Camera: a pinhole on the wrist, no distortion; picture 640 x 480 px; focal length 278.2 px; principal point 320.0 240.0 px. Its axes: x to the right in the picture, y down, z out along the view. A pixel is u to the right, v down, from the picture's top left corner.
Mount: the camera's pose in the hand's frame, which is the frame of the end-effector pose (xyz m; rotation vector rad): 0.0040 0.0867 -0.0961 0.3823 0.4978 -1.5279
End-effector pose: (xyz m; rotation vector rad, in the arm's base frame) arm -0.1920 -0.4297 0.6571 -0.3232 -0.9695 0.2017
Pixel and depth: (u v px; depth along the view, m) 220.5 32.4 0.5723
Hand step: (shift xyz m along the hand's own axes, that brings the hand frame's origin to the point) -0.3778 -0.0519 0.5259
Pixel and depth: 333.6 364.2 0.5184
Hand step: 0.2700 -0.2066 0.3116
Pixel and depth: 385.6 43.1 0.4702
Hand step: -0.2980 -0.2631 0.2653
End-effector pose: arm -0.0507 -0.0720 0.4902 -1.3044 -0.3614 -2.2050
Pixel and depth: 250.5 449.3 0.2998
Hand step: 0.2514 -0.0055 0.1808
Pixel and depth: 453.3 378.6 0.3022
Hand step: 0.1717 -0.1941 0.0713
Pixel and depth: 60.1 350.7 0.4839
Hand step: 0.2398 0.2153 0.5391
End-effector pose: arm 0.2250 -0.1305 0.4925 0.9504 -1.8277 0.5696
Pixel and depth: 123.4 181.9 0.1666
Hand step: -0.0165 0.0971 0.1096
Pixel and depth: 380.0 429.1 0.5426
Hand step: 0.4066 -0.2947 0.2735
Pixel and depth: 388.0 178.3 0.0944
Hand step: -0.0109 0.0166 -0.0272
